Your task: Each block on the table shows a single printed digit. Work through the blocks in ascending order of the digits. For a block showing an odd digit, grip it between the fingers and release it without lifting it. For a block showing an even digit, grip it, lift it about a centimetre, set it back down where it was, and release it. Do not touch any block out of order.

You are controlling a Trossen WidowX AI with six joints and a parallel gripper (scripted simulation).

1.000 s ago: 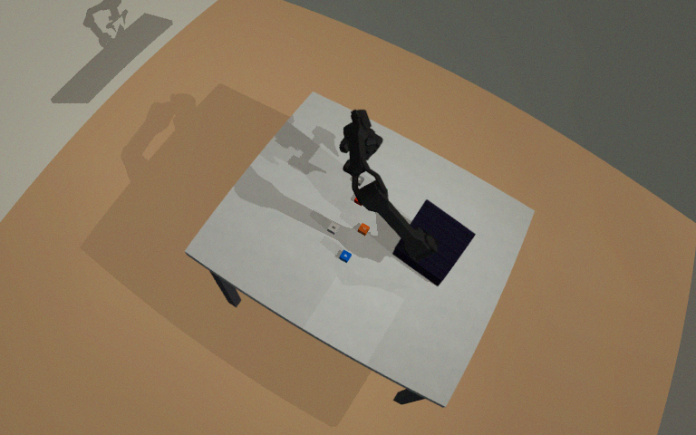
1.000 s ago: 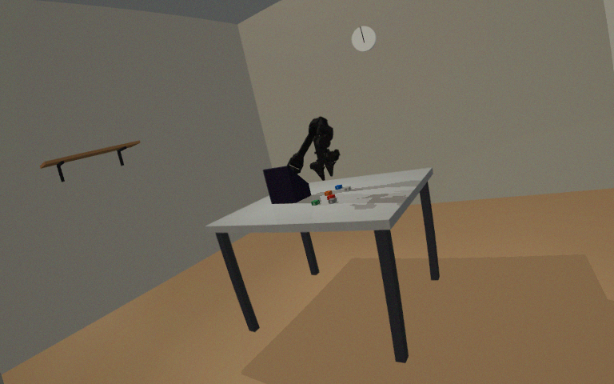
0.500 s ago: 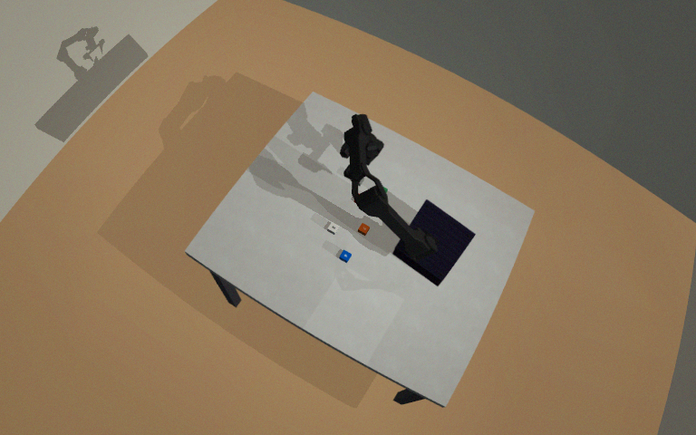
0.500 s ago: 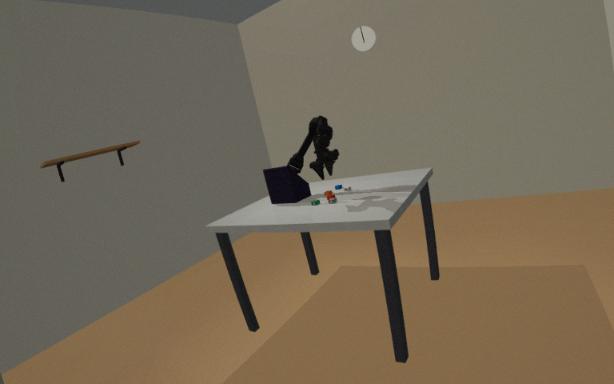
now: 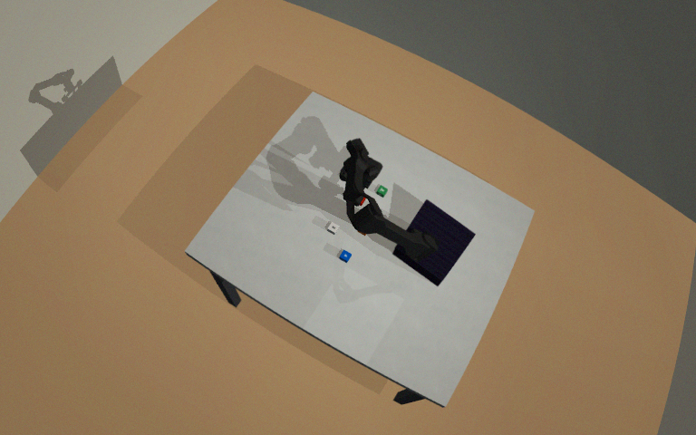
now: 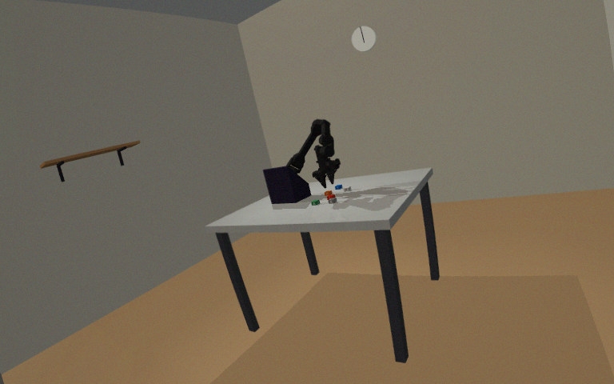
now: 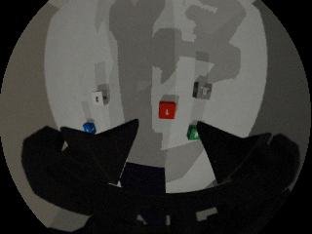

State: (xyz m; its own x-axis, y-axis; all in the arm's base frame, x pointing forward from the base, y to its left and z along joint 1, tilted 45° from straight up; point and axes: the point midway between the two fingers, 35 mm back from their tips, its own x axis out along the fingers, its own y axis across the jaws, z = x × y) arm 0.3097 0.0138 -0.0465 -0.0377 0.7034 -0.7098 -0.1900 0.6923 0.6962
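My gripper tip is now 60 mm above the red block. The rest, counted from my gripper tip: green block: 90 mm to the right, 60 mm below, 40 mm behind; then grey block: 70 mm to the right, 60 mm below, 60 mm ahead; then orange block: 90 mm behind, 80 mm to the left, 60 mm below.
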